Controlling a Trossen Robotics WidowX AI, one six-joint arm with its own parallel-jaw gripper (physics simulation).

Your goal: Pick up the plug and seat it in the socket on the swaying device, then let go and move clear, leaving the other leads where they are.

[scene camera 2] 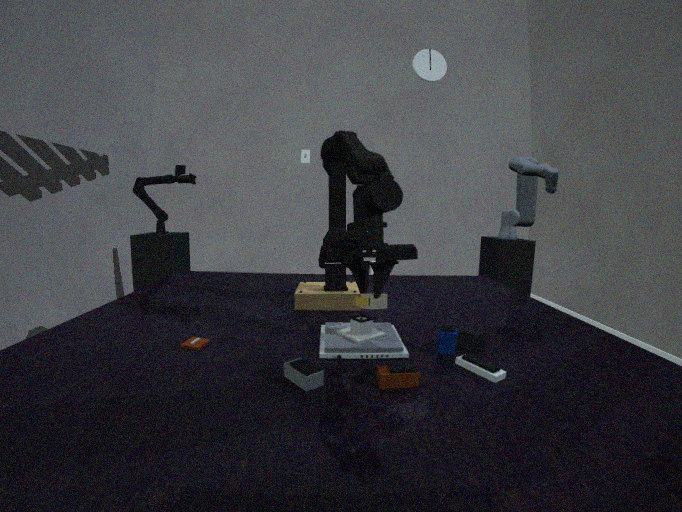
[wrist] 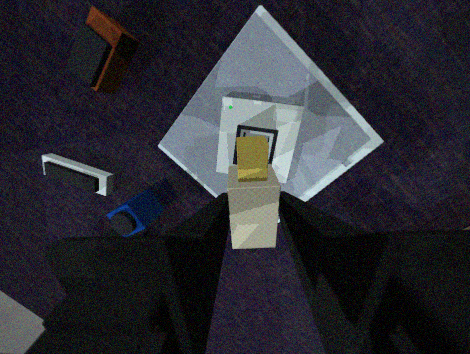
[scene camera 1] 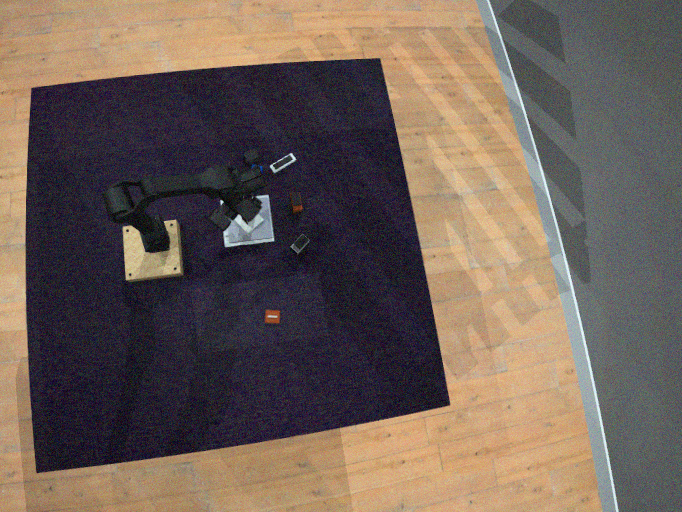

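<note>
The plug (scene camera 2: 378, 301) (wrist: 254, 220), a beige block with a yellow tip, is held between the fingers of my gripper (scene camera 1: 235, 212) (scene camera 2: 371, 292) (wrist: 253, 198). My gripper is shut on it. In scene camera 2 the plug is above and apart from the pale device (scene camera 1: 266, 234) (scene camera 2: 337, 348) (wrist: 260, 60). The black-rimmed socket (scene camera 2: 361, 325) (wrist: 274, 146) stands on the device's raised white plate. In the wrist view the yellow tip overlaps the socket opening and hides part of it. The plug is not clear in scene camera 1.
Near the device lie an orange piece (scene camera 1: 296, 208) (scene camera 2: 397, 379) (wrist: 109, 31), a grey one (scene camera 1: 300, 243) (scene camera 2: 304, 376), a white one (scene camera 1: 272, 168) (scene camera 2: 495, 376) (wrist: 77, 165) and a blue one (scene camera 2: 447, 340) (wrist: 150, 205). A flat orange tile (scene camera 1: 272, 320) (scene camera 2: 193, 345) lies farther off.
</note>
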